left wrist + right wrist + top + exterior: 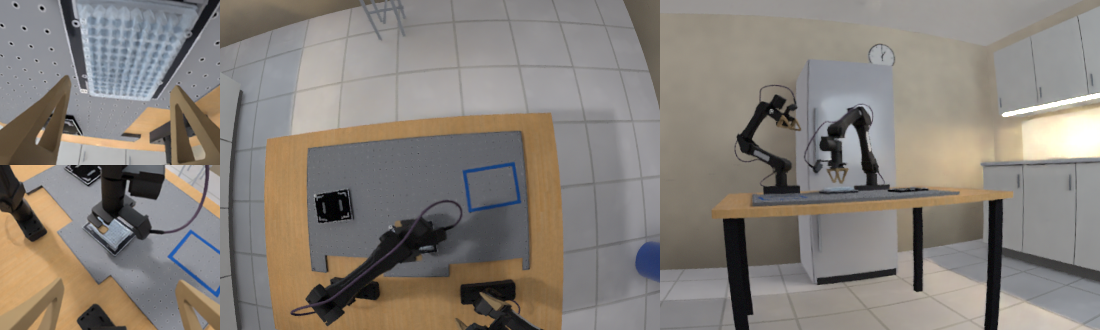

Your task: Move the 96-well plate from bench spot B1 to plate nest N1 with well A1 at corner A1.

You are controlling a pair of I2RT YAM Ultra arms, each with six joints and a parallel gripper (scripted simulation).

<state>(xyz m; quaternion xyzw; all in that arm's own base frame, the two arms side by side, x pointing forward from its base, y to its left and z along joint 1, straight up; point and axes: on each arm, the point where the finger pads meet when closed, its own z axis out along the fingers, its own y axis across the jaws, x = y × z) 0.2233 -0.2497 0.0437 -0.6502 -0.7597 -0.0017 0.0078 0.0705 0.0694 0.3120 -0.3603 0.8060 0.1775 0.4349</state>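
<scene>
Now: the 96-well plate 40 mm below my left hand and 10 mm behind it.
</scene>
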